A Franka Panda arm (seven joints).
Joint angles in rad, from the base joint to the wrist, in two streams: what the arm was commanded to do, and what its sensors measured. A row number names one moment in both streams.
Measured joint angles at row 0:
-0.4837, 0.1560, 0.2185, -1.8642, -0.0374, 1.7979, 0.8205
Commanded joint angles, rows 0 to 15:
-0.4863, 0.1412, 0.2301, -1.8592, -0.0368, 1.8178, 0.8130
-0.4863, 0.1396, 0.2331, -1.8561, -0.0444, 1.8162, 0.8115
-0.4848, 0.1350, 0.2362, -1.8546, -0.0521, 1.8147, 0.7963
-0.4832, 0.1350, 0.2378, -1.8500, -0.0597, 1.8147, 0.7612
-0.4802, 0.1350, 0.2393, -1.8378, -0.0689, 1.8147, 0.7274
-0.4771, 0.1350, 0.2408, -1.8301, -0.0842, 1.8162, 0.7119
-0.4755, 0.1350, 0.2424, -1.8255, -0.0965, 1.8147, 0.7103
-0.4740, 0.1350, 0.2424, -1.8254, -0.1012, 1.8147, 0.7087
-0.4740, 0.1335, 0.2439, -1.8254, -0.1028, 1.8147, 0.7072
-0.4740, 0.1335, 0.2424, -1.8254, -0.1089, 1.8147, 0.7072
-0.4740, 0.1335, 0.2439, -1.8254, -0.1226, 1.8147, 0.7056
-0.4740, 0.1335, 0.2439, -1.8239, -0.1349, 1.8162, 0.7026
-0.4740, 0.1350, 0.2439, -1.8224, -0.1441, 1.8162, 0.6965
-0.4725, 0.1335, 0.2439, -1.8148, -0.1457, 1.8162, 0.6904
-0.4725, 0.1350, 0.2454, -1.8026, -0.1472, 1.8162, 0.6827
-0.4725, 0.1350, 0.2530, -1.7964, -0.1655, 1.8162, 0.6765
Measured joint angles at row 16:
-0.4691, 0.1446, 0.2354, -1.8185, -0.1296, 1.8104, 0.7082
